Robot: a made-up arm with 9 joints.
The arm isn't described. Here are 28 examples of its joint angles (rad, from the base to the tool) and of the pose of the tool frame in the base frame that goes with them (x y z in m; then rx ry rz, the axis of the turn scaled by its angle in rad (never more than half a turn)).
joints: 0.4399 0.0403 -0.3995 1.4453 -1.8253 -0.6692 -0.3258 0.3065 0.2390
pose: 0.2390 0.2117 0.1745 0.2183 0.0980 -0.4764
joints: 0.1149 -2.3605 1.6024 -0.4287 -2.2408 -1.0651 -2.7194 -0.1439 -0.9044
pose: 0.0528 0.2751 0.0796 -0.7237 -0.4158 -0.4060
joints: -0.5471 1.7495 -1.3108 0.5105 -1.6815 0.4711 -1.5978 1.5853 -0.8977
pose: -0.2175 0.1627 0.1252 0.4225 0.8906 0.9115
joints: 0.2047 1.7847 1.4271 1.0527 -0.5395 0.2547 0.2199 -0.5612 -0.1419
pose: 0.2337 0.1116 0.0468 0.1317 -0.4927 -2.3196
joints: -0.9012 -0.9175 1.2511 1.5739 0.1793 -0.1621 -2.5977 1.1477 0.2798
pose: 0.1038 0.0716 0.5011 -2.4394 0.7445 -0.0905
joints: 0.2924 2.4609 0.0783 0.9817 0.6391 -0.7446 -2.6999 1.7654 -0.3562
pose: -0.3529 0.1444 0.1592 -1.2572 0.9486 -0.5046
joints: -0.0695 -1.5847 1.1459 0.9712 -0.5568 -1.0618 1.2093 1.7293 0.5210
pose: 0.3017 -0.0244 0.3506 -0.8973 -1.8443 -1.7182
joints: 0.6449 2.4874 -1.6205 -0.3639 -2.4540 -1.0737 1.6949 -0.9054 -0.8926
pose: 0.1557 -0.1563 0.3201 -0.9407 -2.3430 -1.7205
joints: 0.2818 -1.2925 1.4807 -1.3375 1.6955 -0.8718 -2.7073 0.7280 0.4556
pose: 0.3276 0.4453 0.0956 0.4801 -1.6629 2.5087
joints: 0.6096 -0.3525 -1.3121 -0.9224 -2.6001 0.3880 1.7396 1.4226 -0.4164
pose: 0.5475 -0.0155 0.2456 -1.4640 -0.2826 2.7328
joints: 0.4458 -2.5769 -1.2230 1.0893 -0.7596 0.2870 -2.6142 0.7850 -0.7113
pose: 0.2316 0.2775 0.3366 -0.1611 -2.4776 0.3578
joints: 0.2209 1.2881 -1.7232 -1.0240 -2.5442 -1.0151 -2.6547 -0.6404 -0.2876
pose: 0.2372 -0.0738 0.3755 1.4909 2.0159 0.9037
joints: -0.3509 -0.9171 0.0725 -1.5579 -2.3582 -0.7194 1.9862 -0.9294 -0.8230
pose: 0.4233 0.0704 0.0452 -1.0108 -1.0403 1.3632
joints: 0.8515 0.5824 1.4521 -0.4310 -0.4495 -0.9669 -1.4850 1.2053 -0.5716
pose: 0.2498 -0.0254 -0.2193 -0.7733 -0.6846 -0.1457
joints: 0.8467 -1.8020 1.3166 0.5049 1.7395 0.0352 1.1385 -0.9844 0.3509
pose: -0.0309 0.4628 0.4054 -0.7673 1.9247 0.3903
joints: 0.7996 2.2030 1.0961 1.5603 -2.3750 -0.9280 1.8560 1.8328 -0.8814
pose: -0.0566 -0.2325 0.3686 -2.3966 -0.4543 0.8833
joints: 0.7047 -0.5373 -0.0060 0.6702 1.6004 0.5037 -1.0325 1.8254 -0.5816
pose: 0.0628 0.3649 0.2653 0.5416 1.0437 -0.3145
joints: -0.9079 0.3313 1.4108 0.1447 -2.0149 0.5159 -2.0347 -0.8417 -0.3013
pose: 0.4491 0.1286 0.2544 -0.5191 -1.0720 -2.4780
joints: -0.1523 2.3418 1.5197 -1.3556 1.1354 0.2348 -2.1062 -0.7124 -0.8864
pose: -0.1458 0.5405 0.4296 0.8245 1.0201 -0.1909
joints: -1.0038 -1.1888 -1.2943 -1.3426 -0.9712 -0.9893 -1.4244 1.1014 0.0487
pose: -0.0758 -0.0383 0.2738 -1.5506 0.6910 -0.1001
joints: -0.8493 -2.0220 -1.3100 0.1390 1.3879 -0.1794 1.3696 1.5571 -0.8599
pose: 0.3898 -0.0258 0.0802 -0.3243 -1.3090 -1.1788
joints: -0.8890 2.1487 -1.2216 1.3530 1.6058 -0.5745 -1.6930 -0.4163 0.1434
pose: -0.0717 0.4293 0.2829 1.0255 0.3726 -0.0434
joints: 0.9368 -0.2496 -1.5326 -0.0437 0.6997 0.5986 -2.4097 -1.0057 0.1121
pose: 0.0631 0.0094 0.0673 -1.7956 0.2643 -1.4540
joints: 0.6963 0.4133 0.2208 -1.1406 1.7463 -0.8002 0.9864 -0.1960 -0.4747
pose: 0.0680 0.1381 0.2304 -0.6932 2.6457 -0.2224
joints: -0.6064 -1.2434 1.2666 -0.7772 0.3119 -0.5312 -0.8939 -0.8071 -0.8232
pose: 0.2056 0.4102 0.5862 1.6829 -2.1768 -0.4312
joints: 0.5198 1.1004 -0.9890 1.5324 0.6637 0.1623 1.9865 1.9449 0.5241
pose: -0.0280 0.1878 0.1520 0.2947 1.0376 -0.2426
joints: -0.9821 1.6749 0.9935 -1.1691 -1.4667 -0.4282 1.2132 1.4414 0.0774
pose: 0.1498 0.5494 0.4266 1.1495 -1.8090 0.0125
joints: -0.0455 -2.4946 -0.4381 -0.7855 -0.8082 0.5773 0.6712 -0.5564 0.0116
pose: 0.3267 0.1539 0.2707 -1.1213 -2.1741 0.9190
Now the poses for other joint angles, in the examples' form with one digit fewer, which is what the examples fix.
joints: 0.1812 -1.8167 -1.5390 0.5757 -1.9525 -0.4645 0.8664 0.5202 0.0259
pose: 0.104 -0.008 0.471 -1.963 -1.730 -0.526
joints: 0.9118 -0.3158 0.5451 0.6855 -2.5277 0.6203 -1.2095 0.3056 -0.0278
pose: 0.243 0.143 0.390 1.351 1.312 0.264
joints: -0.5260 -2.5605 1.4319 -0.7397 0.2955 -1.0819 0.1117 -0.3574 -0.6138
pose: -0.143 0.212 0.470 -0.901 1.216 0.417
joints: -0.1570 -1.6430 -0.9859 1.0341 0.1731 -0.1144 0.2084 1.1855 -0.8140
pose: -0.201 0.297 0.313 1.047 0.299 0.592
